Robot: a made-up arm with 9 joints.
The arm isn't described. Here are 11 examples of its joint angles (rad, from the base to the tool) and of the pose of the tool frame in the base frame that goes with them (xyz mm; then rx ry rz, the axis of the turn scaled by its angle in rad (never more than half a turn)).
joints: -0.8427 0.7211 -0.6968 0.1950 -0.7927 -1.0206 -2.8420 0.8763 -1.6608
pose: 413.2 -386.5 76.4 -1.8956 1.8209 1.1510
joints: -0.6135 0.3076 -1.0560 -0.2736 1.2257 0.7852 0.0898 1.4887 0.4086
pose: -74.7 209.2 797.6 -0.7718 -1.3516 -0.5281
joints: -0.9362 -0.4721 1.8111 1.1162 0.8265 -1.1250 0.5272 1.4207 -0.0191
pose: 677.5 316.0 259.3 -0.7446 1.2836 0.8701
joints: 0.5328 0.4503 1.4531 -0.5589 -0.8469 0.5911 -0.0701 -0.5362 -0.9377
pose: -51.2 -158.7 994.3 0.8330 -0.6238 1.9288
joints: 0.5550 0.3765 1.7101 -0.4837 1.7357 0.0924 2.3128 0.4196 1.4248
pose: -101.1 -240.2 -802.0 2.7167 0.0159 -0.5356
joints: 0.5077 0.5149 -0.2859 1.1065 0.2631 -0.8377 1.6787 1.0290 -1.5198
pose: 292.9 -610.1 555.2 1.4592 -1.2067 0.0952
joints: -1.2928 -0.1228 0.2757 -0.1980 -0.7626 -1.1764 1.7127 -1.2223 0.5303
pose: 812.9 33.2 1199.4 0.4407 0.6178 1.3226
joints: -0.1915 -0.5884 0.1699 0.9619 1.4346 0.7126 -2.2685 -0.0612 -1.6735
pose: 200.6 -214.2 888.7 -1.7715 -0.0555 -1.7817
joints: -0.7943 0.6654 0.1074 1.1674 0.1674 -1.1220 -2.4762 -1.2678 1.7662
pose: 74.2 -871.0 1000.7 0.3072 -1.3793 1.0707
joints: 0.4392 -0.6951 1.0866 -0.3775 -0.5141 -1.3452 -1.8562 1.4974 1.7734
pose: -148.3 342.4 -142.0 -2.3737 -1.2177 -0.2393
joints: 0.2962 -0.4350 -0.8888 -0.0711 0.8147 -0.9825 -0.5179 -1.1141 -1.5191
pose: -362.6 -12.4 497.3 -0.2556 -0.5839 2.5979
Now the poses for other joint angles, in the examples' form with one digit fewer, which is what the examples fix.
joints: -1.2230 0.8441 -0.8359 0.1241 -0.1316 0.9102 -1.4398 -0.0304 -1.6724
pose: 421 484 721 -0.869 -0.538 1.545
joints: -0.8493 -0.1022 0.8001 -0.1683 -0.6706 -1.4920 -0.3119 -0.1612 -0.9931
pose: 701 -442 829 0.887 -0.273 0.030
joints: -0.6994 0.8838 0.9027 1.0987 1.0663 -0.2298 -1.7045 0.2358 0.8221
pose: 508 -94 1052 -0.793 -0.272 -2.489
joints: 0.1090 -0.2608 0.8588 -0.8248 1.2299 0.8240 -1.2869 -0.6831 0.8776
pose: 553 -985 521 -0.569 1.214 -1.775
